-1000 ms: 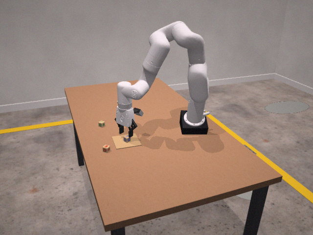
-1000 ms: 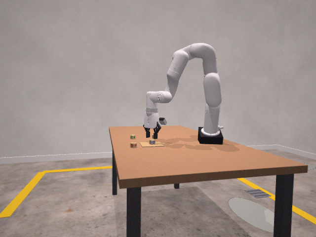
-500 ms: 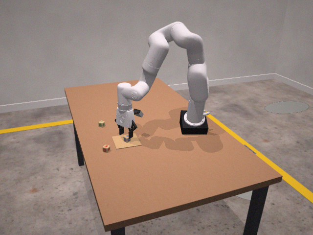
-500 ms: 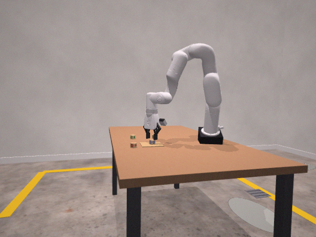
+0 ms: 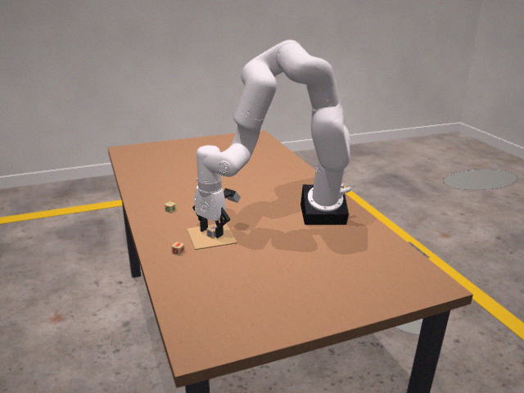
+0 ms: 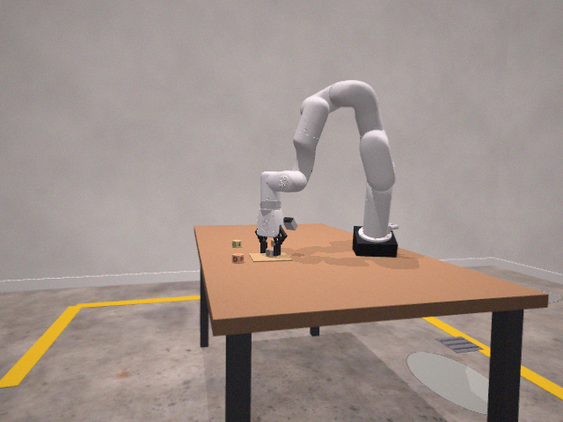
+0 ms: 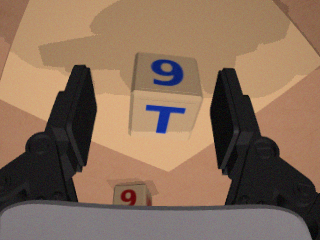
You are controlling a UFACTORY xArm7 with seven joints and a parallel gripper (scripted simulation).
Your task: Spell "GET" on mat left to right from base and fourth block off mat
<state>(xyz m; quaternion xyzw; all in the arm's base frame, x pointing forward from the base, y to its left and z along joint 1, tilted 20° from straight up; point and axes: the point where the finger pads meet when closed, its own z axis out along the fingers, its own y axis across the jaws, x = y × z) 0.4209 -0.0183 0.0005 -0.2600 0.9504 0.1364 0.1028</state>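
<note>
Now: hand 3 cm above the tan mat. Round my hand: green-lettered block: 9 cm ahead, 24 cm to the right, 1 cm below; black-lettered block: 8 cm behind, 22 cm to the right, 1 cm below; red-lettered block: 13 cm ahead, 6 cm to the left, 1 cm below.
</note>
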